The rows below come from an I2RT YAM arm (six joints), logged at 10 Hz.
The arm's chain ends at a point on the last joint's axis. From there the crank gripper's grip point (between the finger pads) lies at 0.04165 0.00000 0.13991 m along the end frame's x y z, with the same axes.
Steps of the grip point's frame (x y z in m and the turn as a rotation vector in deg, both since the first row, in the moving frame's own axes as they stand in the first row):
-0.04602, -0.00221, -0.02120, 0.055, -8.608, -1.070
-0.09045, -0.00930, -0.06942, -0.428, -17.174, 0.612
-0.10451, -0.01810, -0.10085, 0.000, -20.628, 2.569
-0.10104, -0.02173, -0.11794, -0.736, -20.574, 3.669
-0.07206, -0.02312, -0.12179, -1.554, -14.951, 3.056
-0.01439, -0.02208, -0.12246, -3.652, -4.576, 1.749
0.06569, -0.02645, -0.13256, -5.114, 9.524, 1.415
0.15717, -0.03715, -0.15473, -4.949, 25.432, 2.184
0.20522, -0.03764, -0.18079, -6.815, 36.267, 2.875
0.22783, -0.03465, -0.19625, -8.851, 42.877, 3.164
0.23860, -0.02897, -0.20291, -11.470, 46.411, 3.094
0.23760, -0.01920, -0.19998, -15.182, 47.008, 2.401
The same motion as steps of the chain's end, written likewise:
-0.02460, -0.00149, -0.02586, 0.055, -8.608, -1.070
-0.04727, -0.01059, -0.07547, -0.428, -17.174, 0.612
-0.05253, -0.01881, -0.10655, 0.000, -20.628, 2.569
-0.04911, -0.02460, -0.12362, -0.736, -20.574, 3.669
-0.03442, -0.02824, -0.12771, -1.554, -14.951, 3.056
-0.00295, -0.03219, -0.12501, -3.652, -4.576, 1.749
0.04331, -0.03986, -0.12315, -5.114, 9.524, 1.415
0.10147, -0.05074, -0.12274, -4.949, 25.432, 2.184
0.13120, -0.05573, -0.12808, -6.815, 36.267, 2.875
0.14481, -0.05675, -0.12899, -8.851, 42.877, 3.164
0.15168, -0.05552, -0.12682, -11.470, 46.411, 3.094
0.15048, -0.05138, -0.12083, -15.182, 47.008, 2.401

